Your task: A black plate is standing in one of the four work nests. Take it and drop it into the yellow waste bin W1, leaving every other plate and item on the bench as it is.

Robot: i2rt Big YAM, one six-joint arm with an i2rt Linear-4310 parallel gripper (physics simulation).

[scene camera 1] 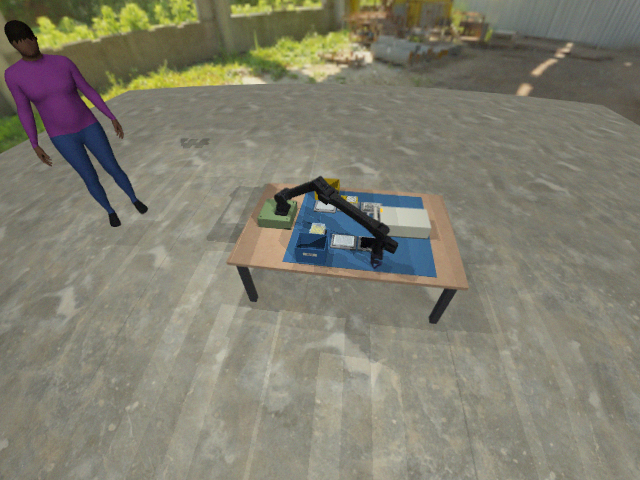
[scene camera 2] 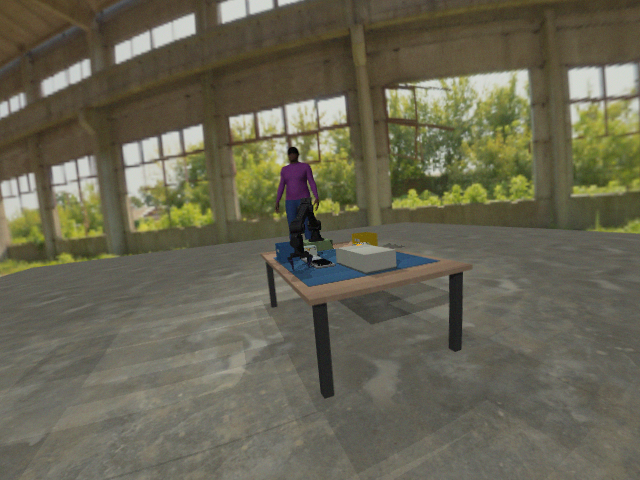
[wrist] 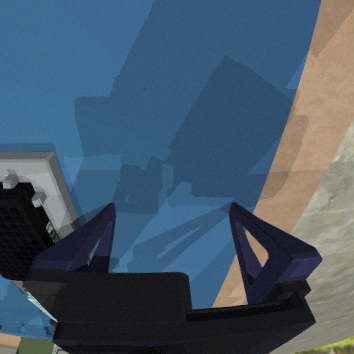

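Note:
The black plate sits in a light grey nest near the front of the mat. In the wrist view its black grid of wells is at the left edge, partly cut off and partly behind the left finger. My gripper is open and empty. It points down over the blue mat, beside the nest on its table-edge side, with the plate outside the gap between the fingers. The yellow waste bin stands at the back of the bench, partly hidden by the arm in scene camera 1.
A white plate sits beside the black one. A blue bin stands at the front left, with a pale yellow plate behind it. A large off-white box stands at the right. More plates are near the yellow bin.

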